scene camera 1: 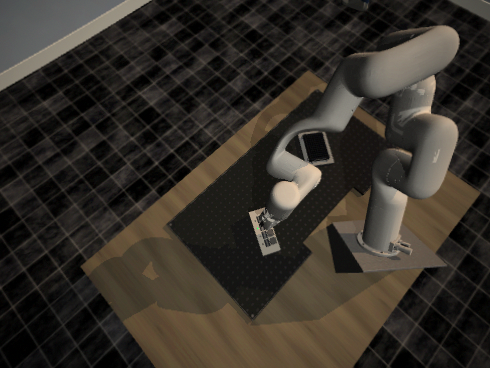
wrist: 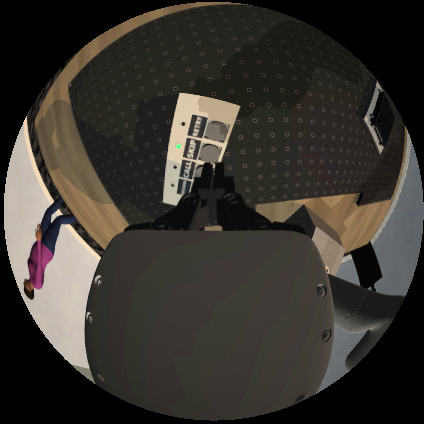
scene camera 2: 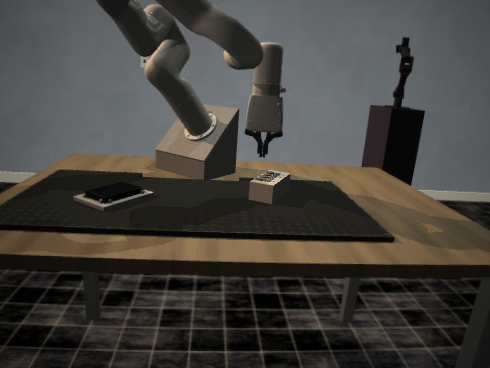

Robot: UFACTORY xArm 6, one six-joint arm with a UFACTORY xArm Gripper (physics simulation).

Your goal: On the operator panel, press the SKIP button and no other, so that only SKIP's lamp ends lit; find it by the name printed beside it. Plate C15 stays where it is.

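Pixels of known places: gripper, fingertip midpoint: (wrist: 214,176) (scene camera 2: 262,156); arm's base, origin of the base link: (scene camera 1: 377,243) (scene camera 2: 201,127).
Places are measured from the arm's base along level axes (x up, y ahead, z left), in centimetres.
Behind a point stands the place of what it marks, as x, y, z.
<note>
The white operator panel (scene camera 1: 271,248) {-9.3, 26.5, 20.6} (scene camera 2: 261,192) {-11.9, 39.0, 12.1} (wrist: 215,103) {-9.4, 37.9, 11.6} stands on the dark perforated mat. In the wrist view, the SKIP button (wrist: 209,151) {-9.0, 32.6, 14.4} is a grey disc beside its printed name, and SKIP's lamp (wrist: 179,146) {-9.3, 34.6, 17.5} is lit green. The RETRY lamp (wrist: 183,123) {-9.3, 37.1, 15.8}, the CALL lamp (wrist: 175,167) {-9.3, 32.1, 19.4} and the fourth lamp (wrist: 172,185) {-9.2, 29.7, 21.2} are dark. My gripper (scene camera 2: 263,154) {-3.3, 32.2, 13.6} (wrist: 214,176) {-3.3, 32.2, 13.6} is shut and empty, above the panel and apart from it. Its fingers partly hide the CALL button and the one below. A black plate-like block (scene camera 1: 315,146) {-12.3, 35.1, -26.2} (scene camera 2: 114,191) {-12.2, 36.5, -26.4} sits on a white base; no C15 label is readable.
The dark mat (scene camera 1: 210,225) {-14.6, 50.6, 26.8} (scene camera 2: 210,220) {-14.6, 51.7, -3.6} (wrist: 300,130) {-14.6, 30.8, 0.2} lies on the wooden table (scene camera 1: 190,330) {-15.9, 33.6, 59.0} (scene camera 2: 210,252) {-15.9, 65.4, -5.6}. The arm's wedge-shaped base (scene camera 1: 400,260) {5.6, -5.6, 2.9} (scene camera 2: 180,164) {-12.3, 5.1, -7.4} stands behind the panel in scene camera 2. A dark pedestal (scene camera 2: 392,142) stands beyond the table. A person (wrist: 41,257) shows in the wrist view.
</note>
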